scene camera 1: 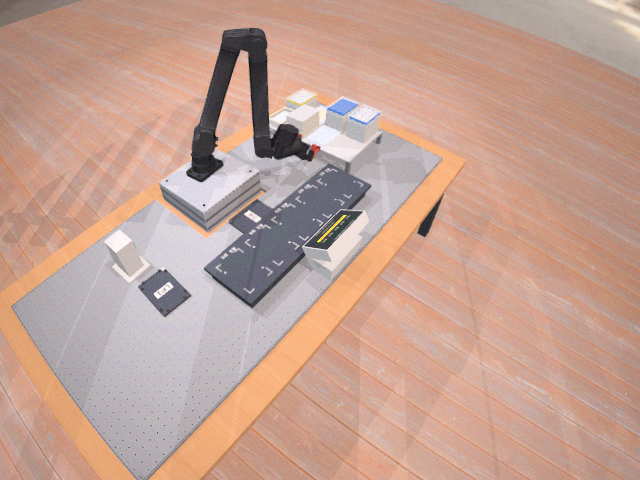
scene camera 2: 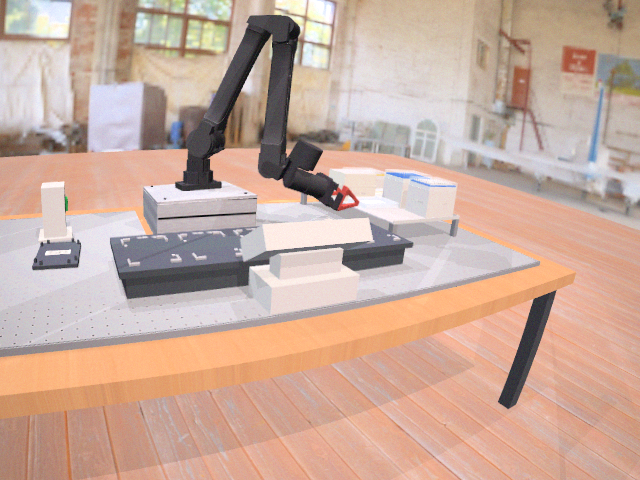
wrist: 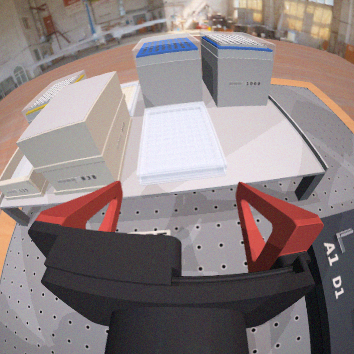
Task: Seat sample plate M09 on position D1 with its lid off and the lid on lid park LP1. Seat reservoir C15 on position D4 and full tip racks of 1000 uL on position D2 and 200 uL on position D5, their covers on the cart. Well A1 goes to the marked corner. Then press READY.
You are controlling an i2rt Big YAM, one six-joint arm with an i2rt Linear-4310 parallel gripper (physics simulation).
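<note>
My gripper (scene camera 1: 314, 151) (scene camera 2: 347, 198) (wrist: 178, 187) is open and empty, in front of and above the near edge of the cart (scene camera 1: 355, 148) (wrist: 265, 135). A clear, lidded plate (scene camera 1: 324, 135) (wrist: 180, 142) lies on the cart beyond the fingertips; no label on it is readable. A 1000-marked tip rack (scene camera 1: 365, 124) (wrist: 240, 75) and another blue-topped rack (scene camera 1: 342, 114) (wrist: 169, 77) stand behind it. A yellow-edged rack (scene camera 1: 301, 98) (wrist: 55, 92) and a white open reservoir (wrist: 21, 182) are at the left. Lid park LP1 (scene camera 1: 174, 300) (scene camera 2: 56, 254) holds nothing.
A tall beige box (scene camera 1: 303, 119) (wrist: 75, 125) stands left of the plate. The dark deck (scene camera 1: 258, 268) (scene camera 2: 155, 255) (wrist: 337, 320) has its D1 corner at the wrist view's right. A screen unit (scene camera 1: 336, 232) (scene camera 2: 310, 237) stands along its front. A white post (scene camera 1: 124, 253) (scene camera 2: 53, 206) stands beside LP1.
</note>
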